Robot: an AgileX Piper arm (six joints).
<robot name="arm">
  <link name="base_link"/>
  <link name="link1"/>
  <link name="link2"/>
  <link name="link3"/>
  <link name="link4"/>
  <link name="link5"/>
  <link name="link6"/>
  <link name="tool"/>
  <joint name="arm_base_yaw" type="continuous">
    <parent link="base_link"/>
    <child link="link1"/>
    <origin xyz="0 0 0.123" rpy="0 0 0"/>
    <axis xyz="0 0 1"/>
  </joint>
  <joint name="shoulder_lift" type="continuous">
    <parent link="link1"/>
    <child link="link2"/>
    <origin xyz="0 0 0" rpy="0 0 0"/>
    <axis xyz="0 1 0"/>
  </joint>
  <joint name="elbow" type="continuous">
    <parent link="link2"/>
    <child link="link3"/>
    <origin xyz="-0.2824 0 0.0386" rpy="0 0 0"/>
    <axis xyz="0 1 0"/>
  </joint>
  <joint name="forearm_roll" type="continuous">
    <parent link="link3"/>
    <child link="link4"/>
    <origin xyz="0.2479 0 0.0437" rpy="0 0 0"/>
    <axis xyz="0.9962 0 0.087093"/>
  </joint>
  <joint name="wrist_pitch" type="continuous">
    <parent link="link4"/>
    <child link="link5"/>
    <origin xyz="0 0 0" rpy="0 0 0"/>
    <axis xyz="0 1 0"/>
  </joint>
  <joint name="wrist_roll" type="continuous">
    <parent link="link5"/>
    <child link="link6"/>
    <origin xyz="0.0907 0 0.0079" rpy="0 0 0"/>
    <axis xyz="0.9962 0 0.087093"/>
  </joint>
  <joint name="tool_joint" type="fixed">
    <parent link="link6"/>
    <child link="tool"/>
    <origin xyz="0 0 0" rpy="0 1.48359 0"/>
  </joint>
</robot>
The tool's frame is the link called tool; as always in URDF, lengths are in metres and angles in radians. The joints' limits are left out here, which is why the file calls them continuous.
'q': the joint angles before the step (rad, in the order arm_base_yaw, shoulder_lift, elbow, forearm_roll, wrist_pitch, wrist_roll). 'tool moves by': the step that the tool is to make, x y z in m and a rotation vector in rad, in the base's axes. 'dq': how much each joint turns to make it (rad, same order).
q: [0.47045 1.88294 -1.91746 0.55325 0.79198 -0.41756]
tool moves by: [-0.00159 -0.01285 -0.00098 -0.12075 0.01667 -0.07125]
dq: [-0.00186 -0.01846 0.00000 -0.19154 0.05434 0.12156]
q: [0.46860 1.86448 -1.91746 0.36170 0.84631 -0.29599]
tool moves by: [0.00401 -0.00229 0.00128 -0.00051 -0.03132 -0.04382]
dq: [-0.00001 -0.00001 0.00136 -0.04766 -0.04114 0.03997]
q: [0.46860 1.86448 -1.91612 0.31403 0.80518 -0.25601]
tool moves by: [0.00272 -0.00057 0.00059 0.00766 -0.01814 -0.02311]
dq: [-0.00001 0.00219 -0.00002 -0.01945 -0.02762 0.02124]
